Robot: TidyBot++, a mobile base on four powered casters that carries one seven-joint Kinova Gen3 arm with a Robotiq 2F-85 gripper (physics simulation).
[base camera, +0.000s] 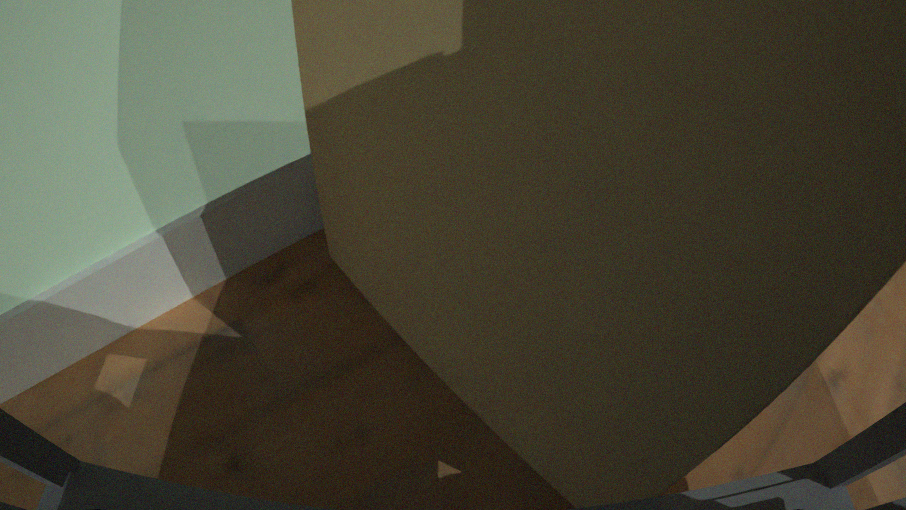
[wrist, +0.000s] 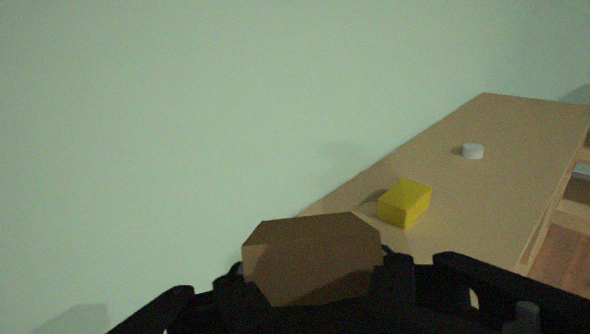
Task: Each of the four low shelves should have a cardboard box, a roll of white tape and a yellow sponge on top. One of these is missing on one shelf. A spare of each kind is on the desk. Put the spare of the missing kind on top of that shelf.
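Observation:
My gripper is shut on a brown cardboard box, held between its two black fingers at the bottom of the wrist view. Beyond it is the top of a low wooden shelf. A yellow sponge lies on that top, just behind and right of the held box in the view. A roll of white tape lies farther along the same top. The held box hides the near left part of the shelf top, and whether it hangs over the top cannot be told. In the base view a large shadowed wooden panel stands very close.
A green wall runs along the shelf's back, with a pale baseboard at its foot. Wooden floor shows beside the panel and right of the shelf. Part of another wooden shelf shows at the right edge.

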